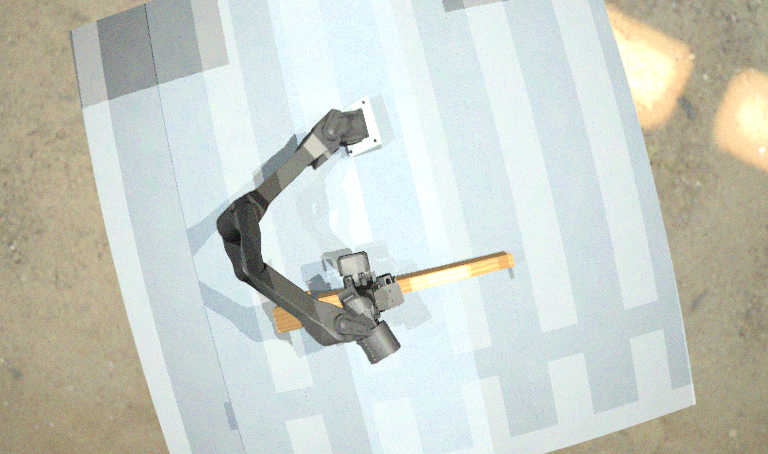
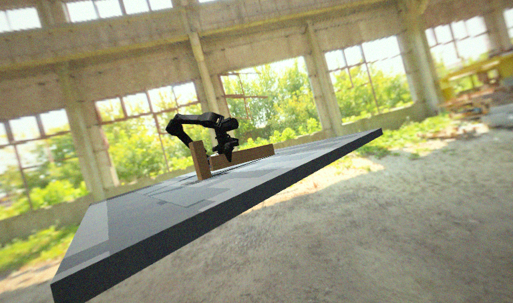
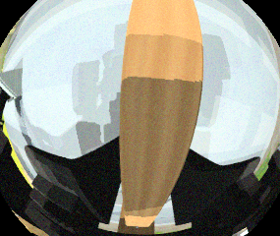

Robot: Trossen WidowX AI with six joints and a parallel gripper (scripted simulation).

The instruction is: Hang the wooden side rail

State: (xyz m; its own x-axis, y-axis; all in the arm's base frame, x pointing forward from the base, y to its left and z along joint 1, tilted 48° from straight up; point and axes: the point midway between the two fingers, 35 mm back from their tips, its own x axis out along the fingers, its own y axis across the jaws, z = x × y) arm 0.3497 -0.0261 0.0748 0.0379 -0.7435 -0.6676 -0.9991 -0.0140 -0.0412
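My gripper tip is now 14 cm to the left of the headboard post and 4 cm below it.
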